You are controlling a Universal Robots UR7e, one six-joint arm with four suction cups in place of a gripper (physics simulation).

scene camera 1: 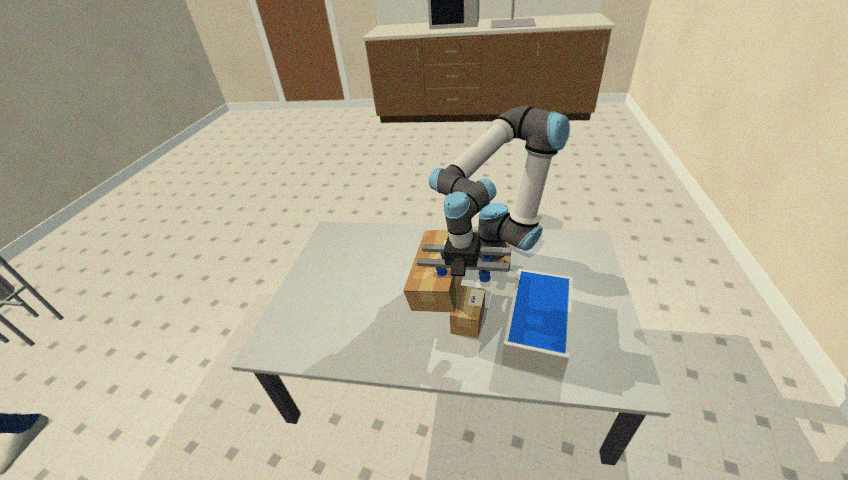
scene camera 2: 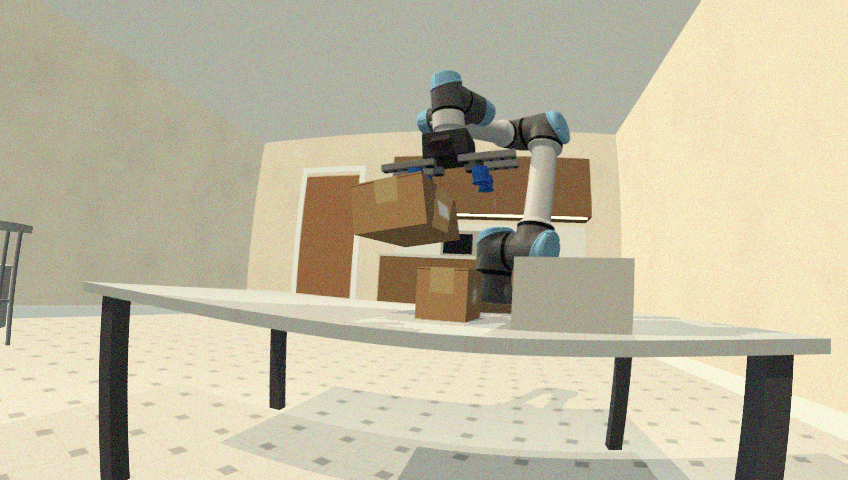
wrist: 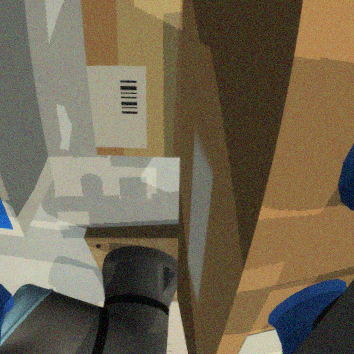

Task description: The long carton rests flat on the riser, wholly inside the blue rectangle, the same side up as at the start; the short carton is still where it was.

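Pixels of known places: hand, its tool point: (scene camera 2: 452, 189) (wrist: 125, 237); arm's base, origin of its link: (scene camera 2: 490, 302) (wrist: 141, 268).
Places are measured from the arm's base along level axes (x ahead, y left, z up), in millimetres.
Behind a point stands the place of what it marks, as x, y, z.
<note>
My suction gripper (scene camera 1: 462, 267) @[402, -28, 251] (scene camera 2: 450, 166) is shut on the long carton (scene camera 1: 425, 279) @[473, -147, 246] (scene camera 2: 389, 208) @[520, -118, 184] (wrist: 305, 150) @[443, -68, 260], with the cups on its left side on the carton's top. The carton hangs roughly level, well above the table. The cups on the gripper's right side hold nothing. The short carton (scene camera 1: 465, 318) @[467, -15, 74] (scene camera 2: 443, 294) @[468, -15, 25] (wrist: 102, 30) @[433, 15, 77] stands on the table below and partly behind the long carton in the wrist view. The pale riser (scene camera 1: 535, 359) @[559, 232, 47] (scene camera 2: 571, 294) @[559, 224, 34] stands to its right, with the blue rectangle (scene camera 1: 541, 309) @[386, 236, 93] (wrist: 4, 220) @[224, 158, 94] on top. The long carton is left of the riser.
The robot's base stands behind the cartons on a brown board (wrist: 155, 243) @[85, -27, 4] on the grey table (scene camera 1: 339, 285) @[330, -601, -27] (scene camera 2: 238, 306) @[686, -335, -26]. Brown cabinets (scene camera 1: 452, 77) stand beyond the table. Part of a chair (scene camera 1: 23, 291) (scene camera 2: 7, 267) shows at the far left.
</note>
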